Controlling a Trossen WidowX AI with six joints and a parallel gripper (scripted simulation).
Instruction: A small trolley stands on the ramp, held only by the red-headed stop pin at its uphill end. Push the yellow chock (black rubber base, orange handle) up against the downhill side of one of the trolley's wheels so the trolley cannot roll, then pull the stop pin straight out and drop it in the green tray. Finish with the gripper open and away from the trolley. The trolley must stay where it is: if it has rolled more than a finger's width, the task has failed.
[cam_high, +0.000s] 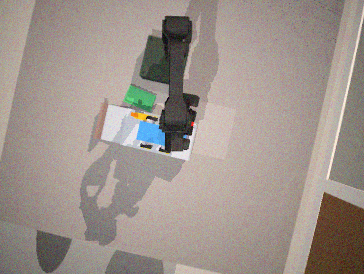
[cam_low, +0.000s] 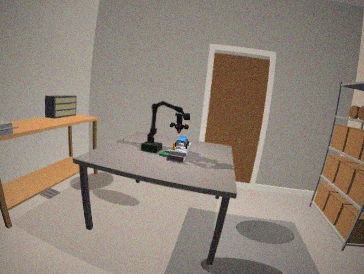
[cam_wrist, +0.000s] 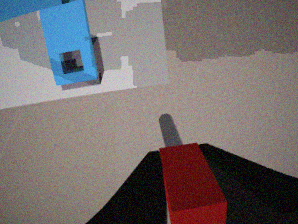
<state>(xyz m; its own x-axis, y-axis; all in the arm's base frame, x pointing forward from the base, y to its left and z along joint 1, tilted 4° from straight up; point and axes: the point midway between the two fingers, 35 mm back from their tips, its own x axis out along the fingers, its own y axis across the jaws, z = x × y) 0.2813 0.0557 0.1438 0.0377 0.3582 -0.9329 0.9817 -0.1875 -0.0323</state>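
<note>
My gripper tip is now 100 mm past the green tray, 220 mm to the left of it and 180 mm above it. The rest, counted from my gripper tip: blue trolley 40 mm ahead, 130 mm to the right, 60 mm below; yellow chock 30 mm behind, 200 mm to the right, 90 mm below; red-headed stop pin right at my gripper tip.
</note>
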